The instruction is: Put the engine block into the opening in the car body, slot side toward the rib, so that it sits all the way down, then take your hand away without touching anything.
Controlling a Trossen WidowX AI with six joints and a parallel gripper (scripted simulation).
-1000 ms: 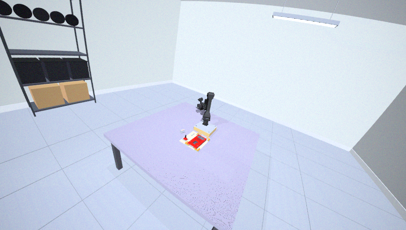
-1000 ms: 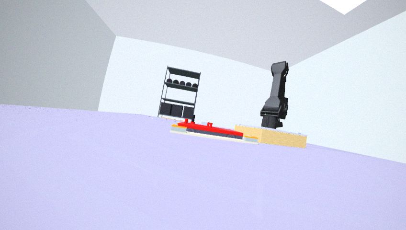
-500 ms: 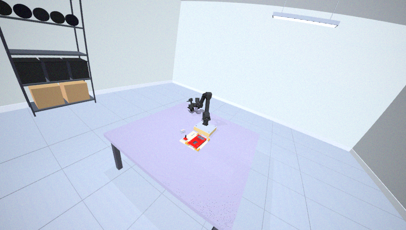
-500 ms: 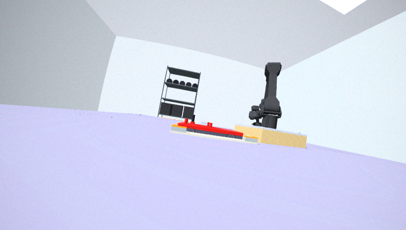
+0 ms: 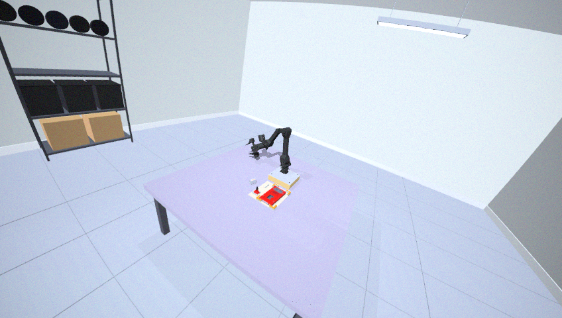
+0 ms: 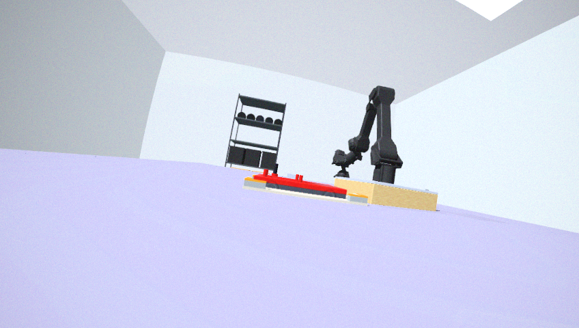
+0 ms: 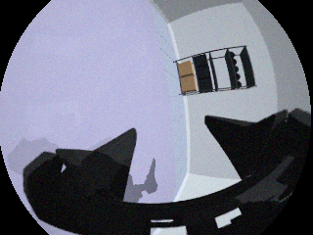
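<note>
Now: gripper tip 320 mm short of the grey engine block, 290 mm to the right of it and 80 mm above it.
</note>
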